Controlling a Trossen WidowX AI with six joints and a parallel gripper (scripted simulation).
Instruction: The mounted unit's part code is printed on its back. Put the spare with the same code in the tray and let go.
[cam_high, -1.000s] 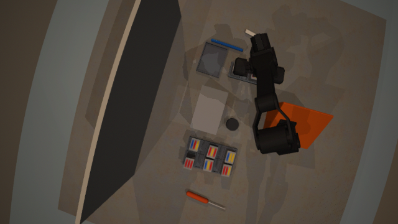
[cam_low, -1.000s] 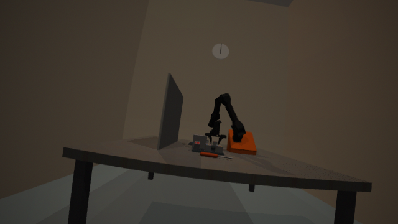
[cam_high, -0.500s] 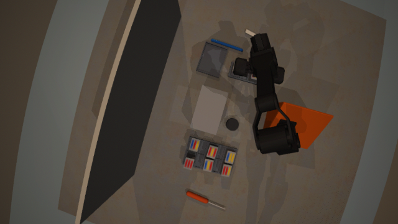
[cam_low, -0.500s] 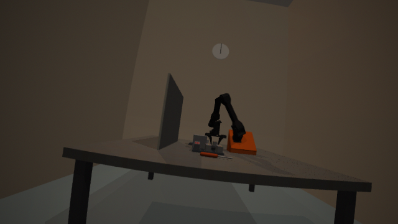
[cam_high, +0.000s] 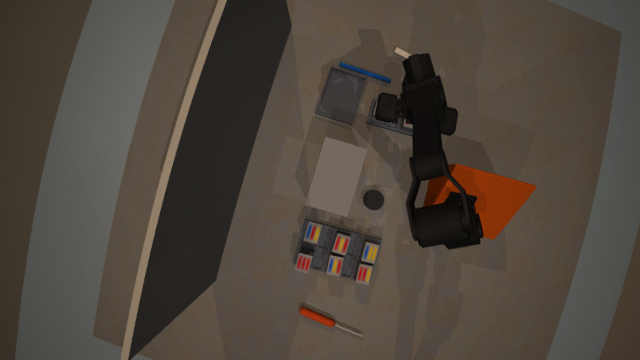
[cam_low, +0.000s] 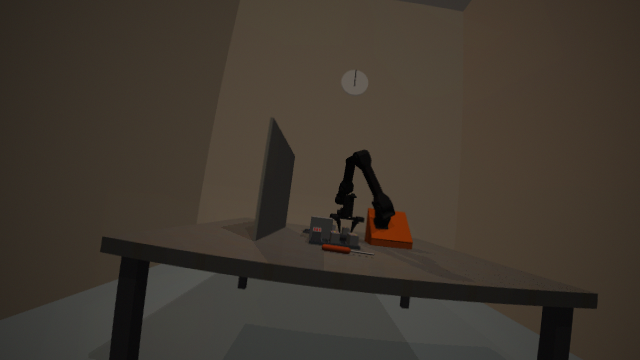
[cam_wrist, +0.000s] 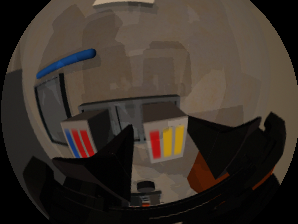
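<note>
Right now my gripper tip is 20 mm below the spare. Also, from my gripper tip: grey tray (180 mm ahead, 30 mm to the right, 20 mm below); then blue pen (130 mm ahead, 100 mm to the right, 10 mm below); then tall dark panel (380 mm ahead, 150 mm to the left, 210 mm above).
</note>
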